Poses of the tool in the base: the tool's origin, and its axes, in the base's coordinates. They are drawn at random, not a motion.
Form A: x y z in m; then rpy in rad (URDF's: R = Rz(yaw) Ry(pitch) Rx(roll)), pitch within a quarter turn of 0, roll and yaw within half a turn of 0.
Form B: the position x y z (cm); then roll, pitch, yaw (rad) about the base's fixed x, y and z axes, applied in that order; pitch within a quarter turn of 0, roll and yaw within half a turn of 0. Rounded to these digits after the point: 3 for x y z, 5 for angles.
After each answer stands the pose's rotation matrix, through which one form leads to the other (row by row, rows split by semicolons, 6 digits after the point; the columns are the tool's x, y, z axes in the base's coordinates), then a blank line. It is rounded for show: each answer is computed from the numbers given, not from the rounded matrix.
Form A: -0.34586 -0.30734 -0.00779 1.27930 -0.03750 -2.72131
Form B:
-34.586 -30.734 -0.779 1.27930 -0.03750 -2.72131
-0.912332 0.150043 -0.380969; -0.407732 -0.247724 0.878856; 0.037491 0.957142 0.287184

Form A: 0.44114 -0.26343 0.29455 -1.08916 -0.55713 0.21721
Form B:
44.114 -26.343 29.455 -1.08916 -0.55713 0.21721
0.828832 0.357761 -0.430168; 0.182916 0.553331 0.812629; 0.528752 -0.752218 0.393179

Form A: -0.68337 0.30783 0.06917 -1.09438 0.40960 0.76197
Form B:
-68.337 30.783 6.917 -1.09438 0.40960 0.76197
0.663632 -0.572628 -0.481343; 0.633243 0.087474 0.768994; -0.398242 -0.815136 0.420662

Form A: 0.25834 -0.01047 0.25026 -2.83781 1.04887 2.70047
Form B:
25.834 -1.047 25.026 -2.83781 1.04887 2.70047
-0.450826 0.641888 0.620270; 0.212859 0.752156 -0.623660; -0.866860 -0.149132 -0.475723

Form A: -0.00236 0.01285 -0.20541 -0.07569 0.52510 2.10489
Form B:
-0.236 1.285 -20.541 -0.07569 0.52510 2.10489
-0.440477 -0.838969 -0.319548; 0.744767 -0.540231 0.391754; -0.501300 -0.065430 0.862796

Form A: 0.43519 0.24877 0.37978 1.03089 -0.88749 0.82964
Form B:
43.519 24.877 37.978 1.03089 -0.88749 0.82964
0.426258 -0.828304 0.363616; 0.465747 -0.143636 -0.873183; 0.775489 0.541554 0.324554

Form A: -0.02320 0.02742 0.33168 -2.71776 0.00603 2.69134
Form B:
-2.320 2.742 33.168 -2.71776 0.00603 2.69134
-0.900321 0.398920 -0.174028; 0.435185 0.819596 -0.372662; -0.006030 -0.411250 -0.911503

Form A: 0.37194 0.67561 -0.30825 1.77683 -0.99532 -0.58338
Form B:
37.194 67.561 -30.825 1.77683 -0.99532 -0.58338
0.454221 -0.798062 -0.395956; -0.299790 0.281608 -0.911495; 0.838933 0.532724 -0.111339

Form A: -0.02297 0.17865 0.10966 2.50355 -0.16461 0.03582
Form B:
-2.297 17.865 10.966 2.50355 -0.16461 0.03582
0.985850 -0.068774 0.152875; 0.035328 -0.806243 -0.590528; 0.163868 0.587573 -0.792405

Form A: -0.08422 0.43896 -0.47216 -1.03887 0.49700 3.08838
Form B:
-8.422 43.896 -47.216 -1.03887 0.49700 3.08838
-0.877773 0.383355 -0.287322; 0.046753 -0.528332 -0.847750; -0.476791 -0.757565 0.445832

